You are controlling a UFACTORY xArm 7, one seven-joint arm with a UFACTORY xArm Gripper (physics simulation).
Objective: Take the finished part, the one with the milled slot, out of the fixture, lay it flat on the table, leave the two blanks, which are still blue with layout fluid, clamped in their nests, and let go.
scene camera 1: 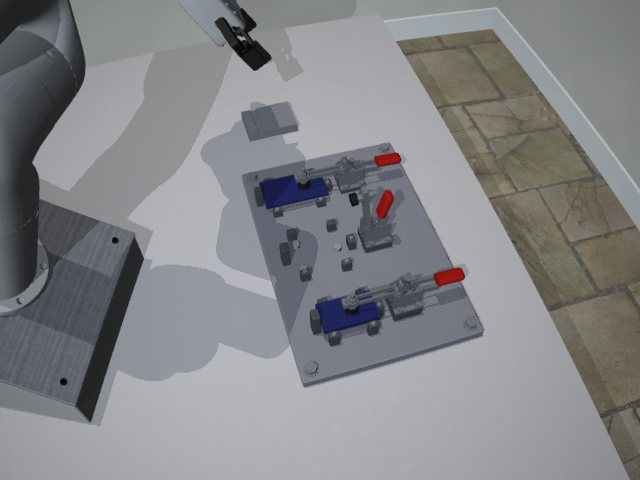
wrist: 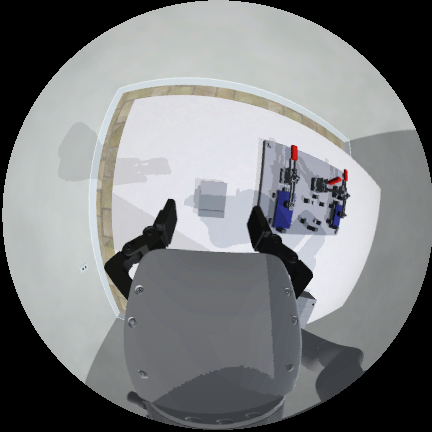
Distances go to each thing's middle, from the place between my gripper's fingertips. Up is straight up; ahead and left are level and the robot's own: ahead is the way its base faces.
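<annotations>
Fixture plate (scene camera 1: 416, 251): 60 mm ahead of my hand, 290 mm to the right of it, 150 mm below it. Finished part (scene camera 1: 268, 121): 10 mm ahead of my hand, 150 mm below it. Nearest to my hand of the things named here, going by their middles: the finished part.
</annotations>
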